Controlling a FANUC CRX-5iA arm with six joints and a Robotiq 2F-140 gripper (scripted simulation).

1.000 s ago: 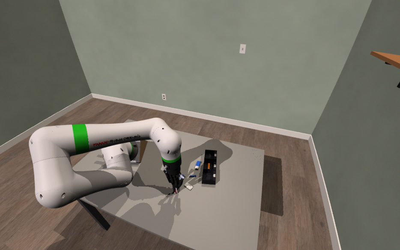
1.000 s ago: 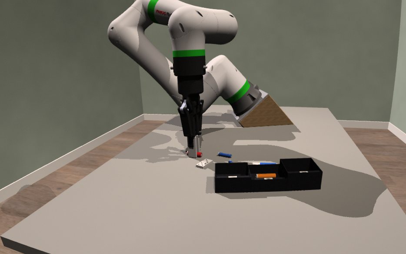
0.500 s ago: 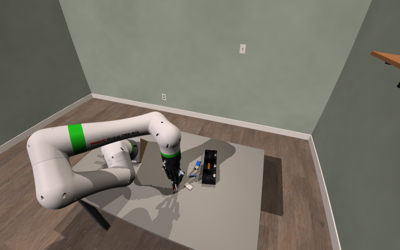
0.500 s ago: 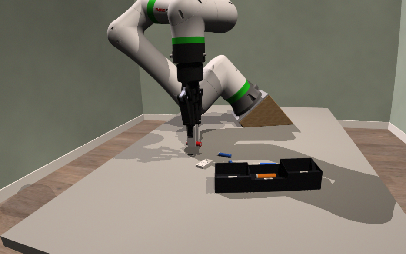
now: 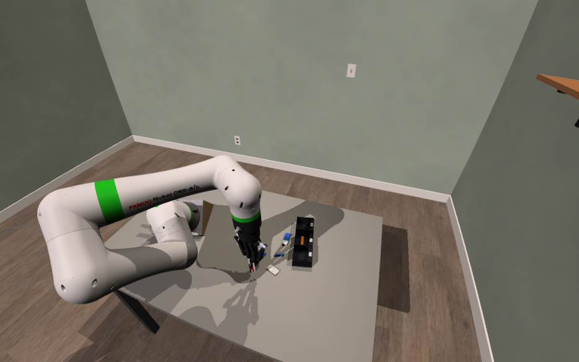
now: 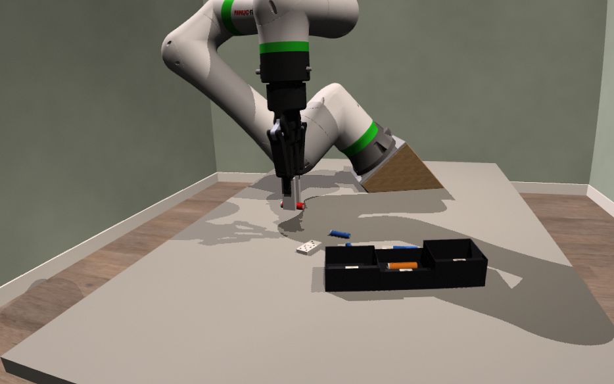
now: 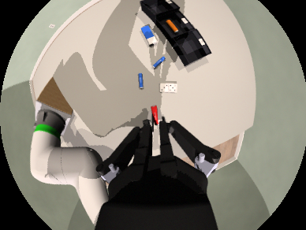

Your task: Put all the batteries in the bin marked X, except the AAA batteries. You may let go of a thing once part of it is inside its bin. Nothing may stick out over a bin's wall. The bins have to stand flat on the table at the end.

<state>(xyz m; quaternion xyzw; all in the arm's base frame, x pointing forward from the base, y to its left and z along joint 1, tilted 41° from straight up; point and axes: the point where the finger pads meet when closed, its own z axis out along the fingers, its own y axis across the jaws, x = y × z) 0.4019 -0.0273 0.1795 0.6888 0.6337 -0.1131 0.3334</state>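
Now: hand 15 cm short of the bin, 23 cm to the right of it and 7 cm above it. Also, from my hand: white dotted tile: 6 cm ahead, 5 cm to the left, 9 cm below; blue-and-white block battery: 6 cm ahead, 21 cm to the left, 9 cm below; red battery: 3 cm below.
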